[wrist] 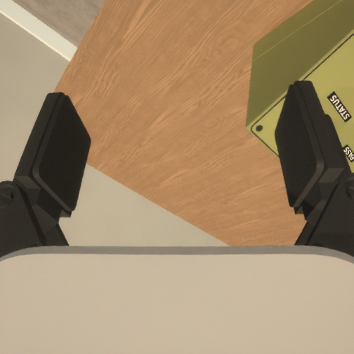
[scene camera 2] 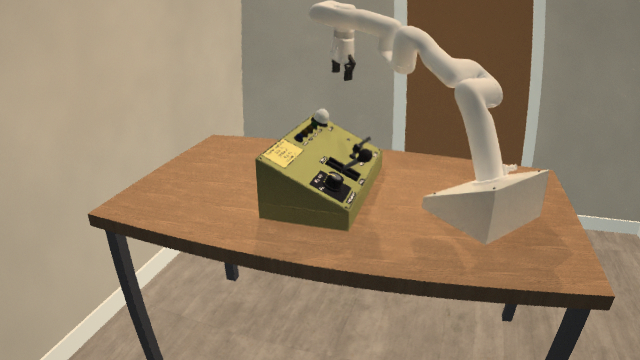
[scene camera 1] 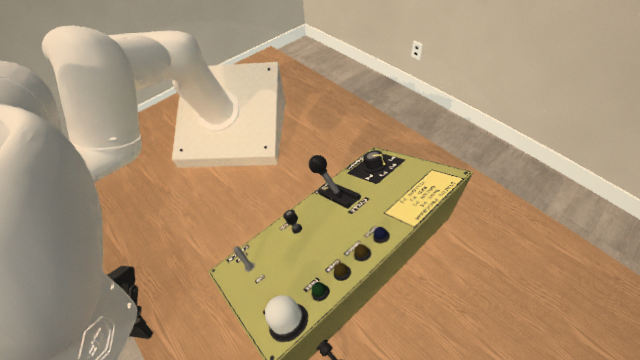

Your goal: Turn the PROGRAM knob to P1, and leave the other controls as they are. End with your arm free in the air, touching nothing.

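Places are measured from the arm's base along level axes (x right, y ahead, z up), in centimetres.
Pixels of known places: gripper, between the fingertips: (scene camera 2: 341, 76); arm's base, origin of its link: (scene camera 2: 491, 181) (scene camera 1: 218, 111).
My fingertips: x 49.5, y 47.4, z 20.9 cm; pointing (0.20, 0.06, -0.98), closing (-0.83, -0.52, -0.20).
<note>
Ahead of a thing's pixels: the offset from my fingertips to its middle. "spot": to the spot under its first point. Level surfaces: height alone.
The black PROGRAM knob {dy -0.4, dx -55.9, dz -19.4 cm} (scene camera 1: 373, 161) (scene camera 2: 333, 181) sits on a black plate at one end of the sloped green console {dy +2.6, dx -36.8, dz -21.9 cm} (scene camera 1: 325, 242) (scene camera 2: 300, 200) (wrist: 280, 75). Its yellow mark points toward the P1 and P2 side in scene camera 1; I cannot tell exactly which label it meets. The ball-topped CYCLE lever (scene camera 1: 317, 164) (scene camera 2: 365, 155) stands tilted beside it. A small black-tipped lever {dy -5.3, dx -32.4, dz -19.8 cm} (scene camera 1: 290, 217) and a grey toggle {dy -8.9, dx -20.9, dz -19.2 cm} (scene camera 1: 244, 259) stand farther along. My gripper (scene camera 1: 134, 302) (scene camera 2: 342, 74) (wrist: 177, 110) is open and empty, high in the air, well away from the knob.
A white dome {spot: dy +7.2, dx -16.2, dz -9.7 cm} (scene camera 1: 283, 315) (scene camera 2: 321, 116) and a row of small lamps, including a blue one (scene camera 1: 381, 234), rise from the console. A yellow label {spot: dy +14.5, dx -48.4, dz -14.1 cm} (scene camera 1: 424, 198) (scene camera 2: 283, 153) lies on its face. The arm's pale base (scene camera 1: 255, 110) (scene camera 2: 515, 215) stands on the wooden table {dz -30.4 cm} (scene camera 1: 480, 280) (scene camera 2: 200, 195) (wrist: 165, 90).
</note>
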